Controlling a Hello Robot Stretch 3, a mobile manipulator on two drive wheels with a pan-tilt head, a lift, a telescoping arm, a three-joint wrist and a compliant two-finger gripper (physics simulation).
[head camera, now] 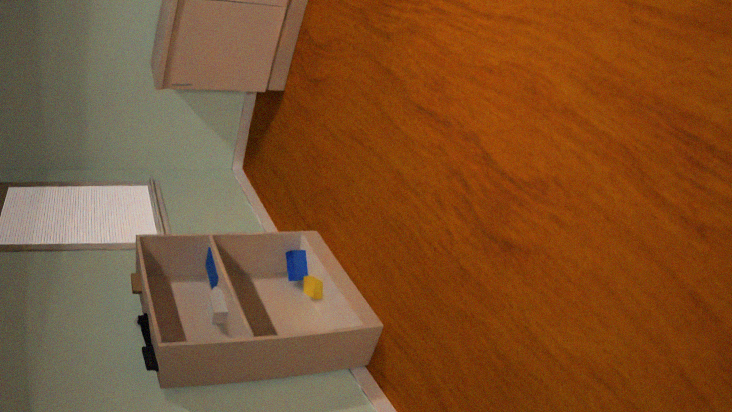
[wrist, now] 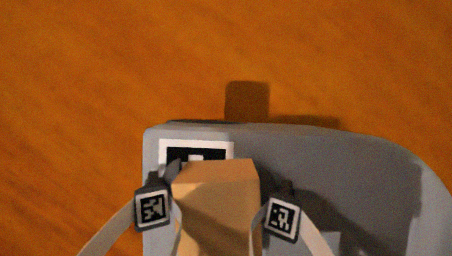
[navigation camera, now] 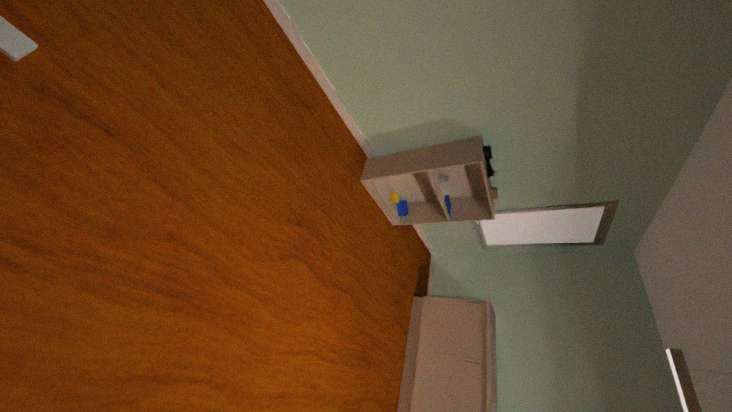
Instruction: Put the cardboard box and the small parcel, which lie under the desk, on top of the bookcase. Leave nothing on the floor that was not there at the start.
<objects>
gripper: wrist 220, 181; not seen in the head camera view (out of frame); not seen in the navigation camera view (out of frame)
same spot on window with blinds: [head camera: 87, 215] = [navigation camera: 527, 227]
</objects>
